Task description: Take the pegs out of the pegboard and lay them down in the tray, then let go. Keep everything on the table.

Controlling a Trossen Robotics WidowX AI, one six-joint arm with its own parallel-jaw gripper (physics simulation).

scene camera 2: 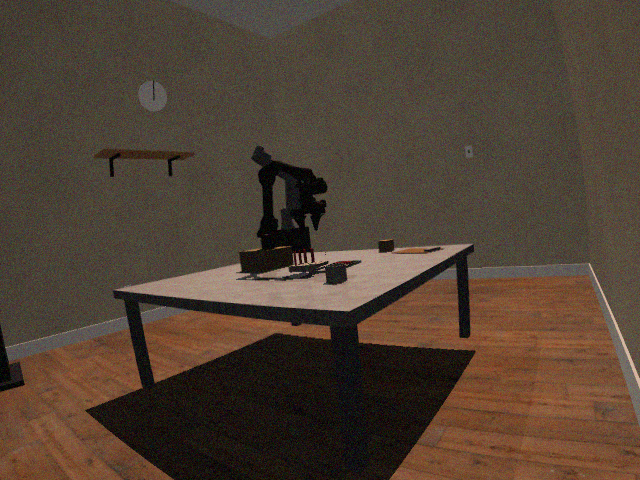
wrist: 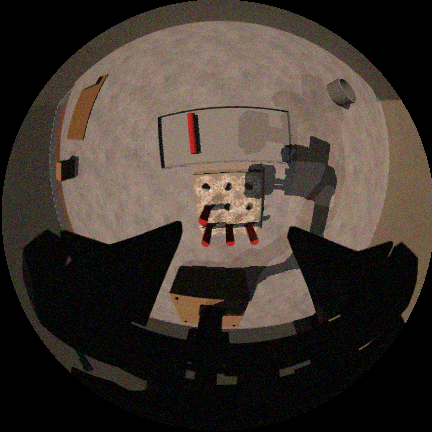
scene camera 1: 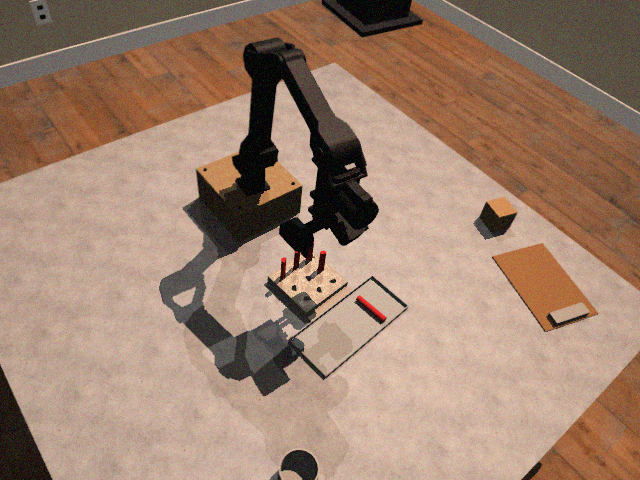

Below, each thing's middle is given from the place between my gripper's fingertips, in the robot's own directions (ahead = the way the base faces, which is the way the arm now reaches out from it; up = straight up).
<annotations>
Now: the grey tray (scene camera 1: 328, 341) 11 cm ahead of my hand, 3 cm to the left of it and 18 cm below it. From my hand the other things lie so: flat brown board (scene camera 1: 550, 294) (24 cm ahead, 51 cm to the left, 16 cm below); small wooden cube (scene camera 1: 498, 214) (3 cm ahead, 55 cm to the left, 14 cm below).
</annotations>
